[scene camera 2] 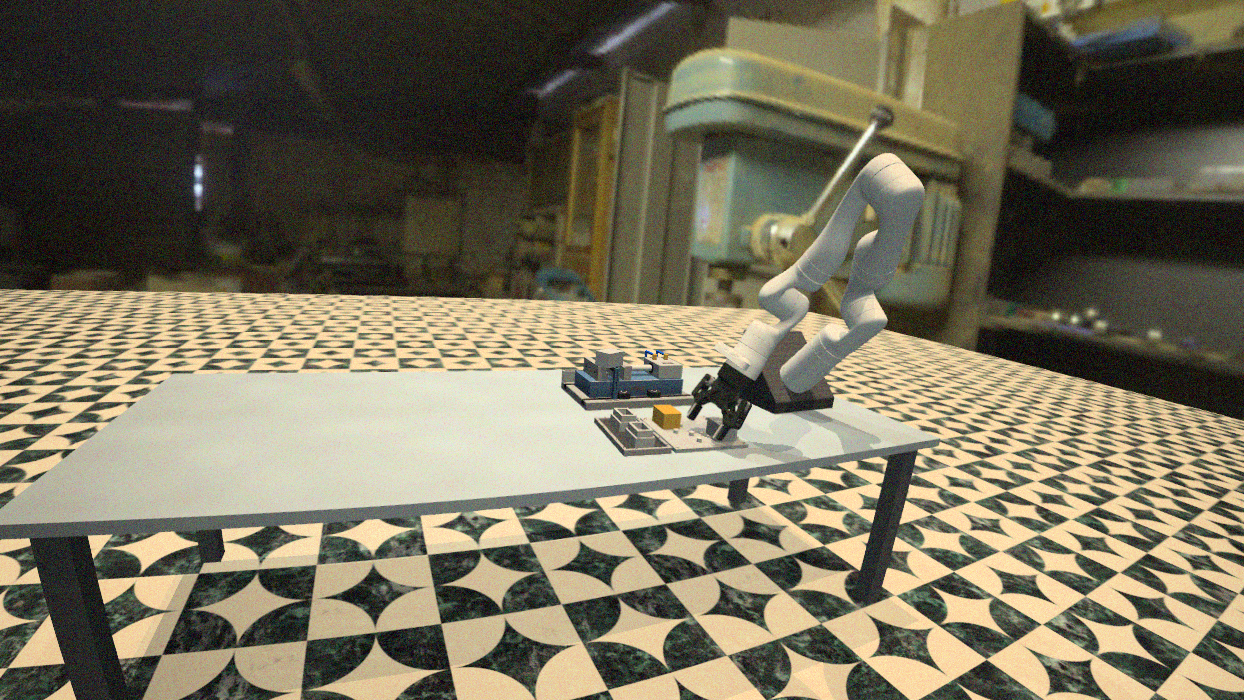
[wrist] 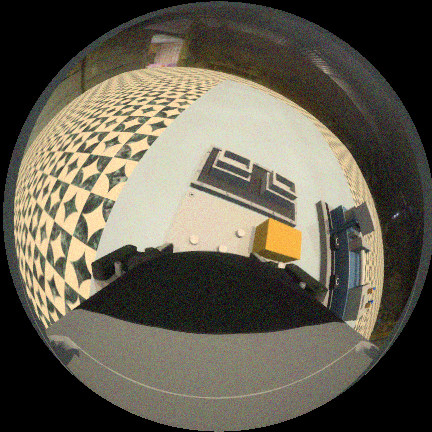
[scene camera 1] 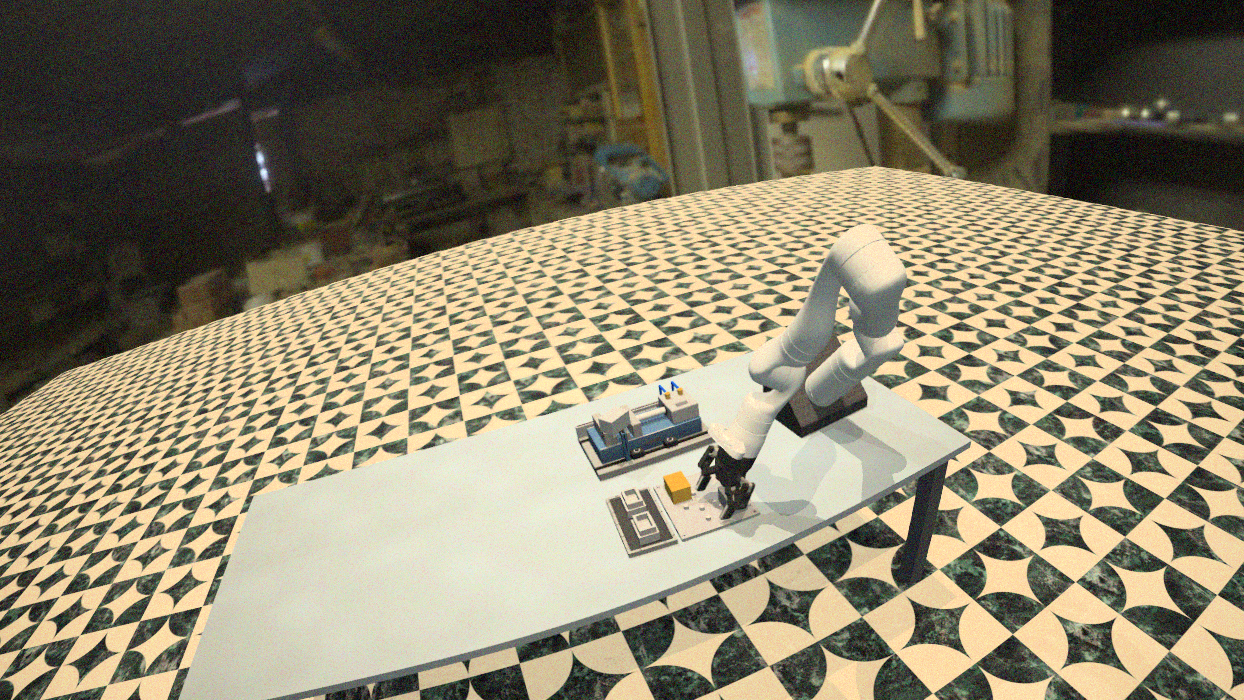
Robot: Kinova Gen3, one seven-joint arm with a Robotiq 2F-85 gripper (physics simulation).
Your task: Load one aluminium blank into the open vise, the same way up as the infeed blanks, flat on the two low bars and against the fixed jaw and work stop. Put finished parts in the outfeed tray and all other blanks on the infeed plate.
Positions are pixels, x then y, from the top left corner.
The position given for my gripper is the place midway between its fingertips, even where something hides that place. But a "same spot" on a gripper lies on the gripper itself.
my gripper: scene camera 2 701, 429; wrist; scene camera 1
same spot on my gripper: (scene camera 1: 742, 493) = (wrist: 107, 256)
same spot on pale infeed plate: (wrist: 214, 222) = (scene camera 1: 690, 518)
